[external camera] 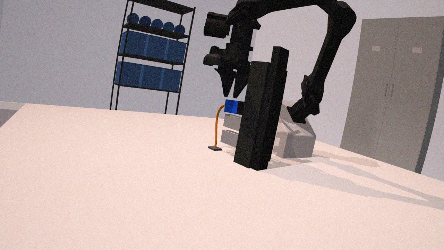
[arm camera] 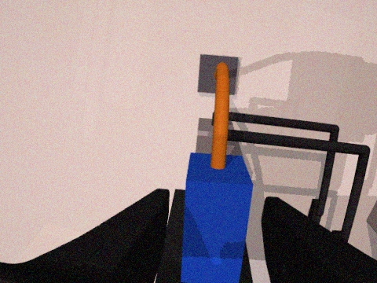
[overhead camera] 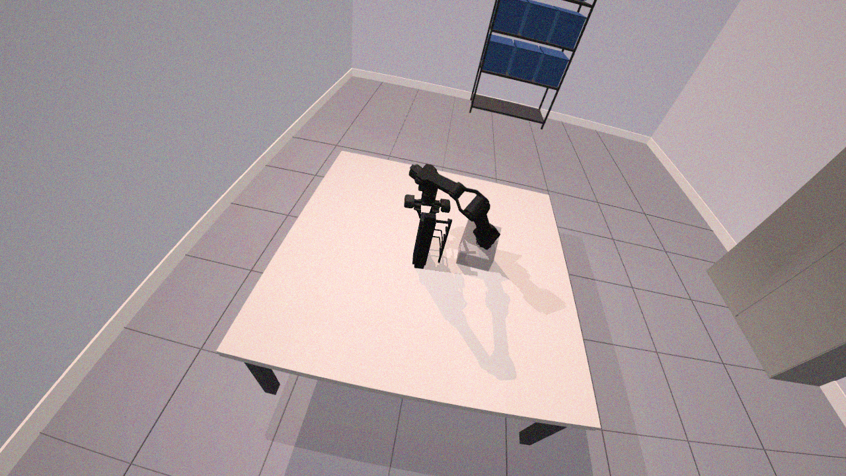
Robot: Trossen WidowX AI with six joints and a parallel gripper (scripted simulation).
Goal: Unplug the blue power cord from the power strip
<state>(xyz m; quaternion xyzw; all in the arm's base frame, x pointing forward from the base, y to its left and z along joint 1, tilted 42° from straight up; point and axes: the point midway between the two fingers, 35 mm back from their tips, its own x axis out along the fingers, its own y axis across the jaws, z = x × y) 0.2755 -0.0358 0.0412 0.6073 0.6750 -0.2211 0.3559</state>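
My gripper tip is 30 mm to the right of the blue plug, 10 mm past it and 10 mm above it. Also, from my gripper tip: black power strip (110 mm to the left, 30 mm below, 30 mm behind); then dark pad (150 mm below, 30 mm to the right).
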